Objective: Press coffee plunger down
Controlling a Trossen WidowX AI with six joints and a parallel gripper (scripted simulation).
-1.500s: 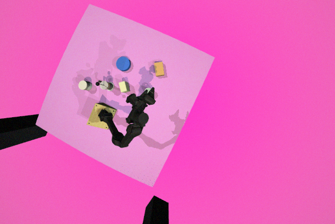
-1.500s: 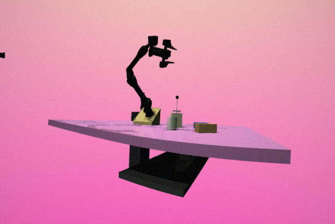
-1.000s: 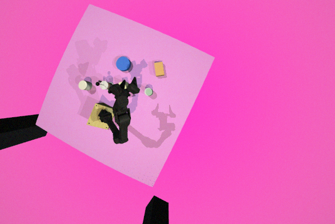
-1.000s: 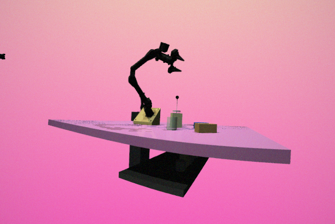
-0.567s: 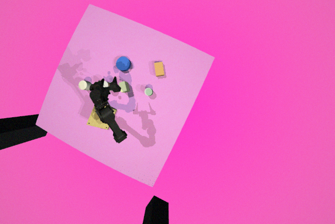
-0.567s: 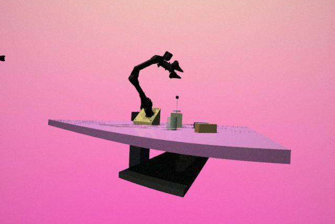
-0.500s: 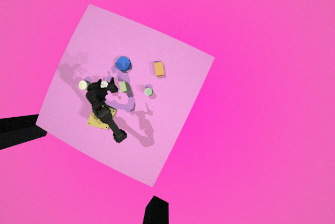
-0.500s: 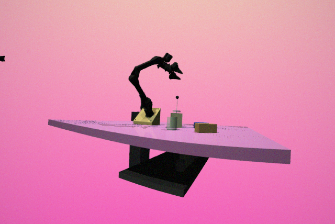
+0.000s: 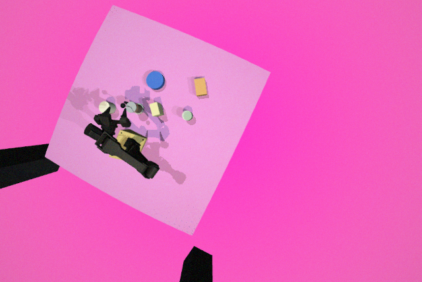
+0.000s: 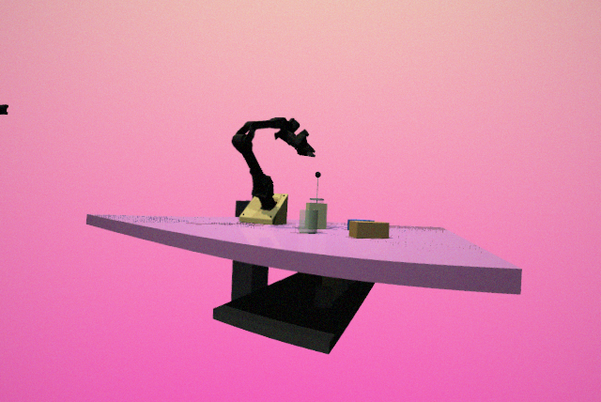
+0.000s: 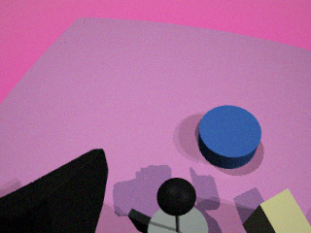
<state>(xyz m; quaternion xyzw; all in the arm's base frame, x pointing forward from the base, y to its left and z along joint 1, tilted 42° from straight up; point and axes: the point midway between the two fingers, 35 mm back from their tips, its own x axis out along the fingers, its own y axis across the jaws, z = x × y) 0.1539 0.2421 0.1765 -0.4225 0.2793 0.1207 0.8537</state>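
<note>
Right now the coffee press is 22 cm below my gripper tip, 4 cm to the left of it and 1 cm ahead of it. From my gripper tip the other things lie so: blue cylinder: 33 cm below, 24 cm ahead, 1 cm to the left; orange block: 35 cm ahead, 32 cm below, 28 cm to the right; pale green cylinder: 31 cm below, 30 cm to the right, 15 cm ahead.
</note>
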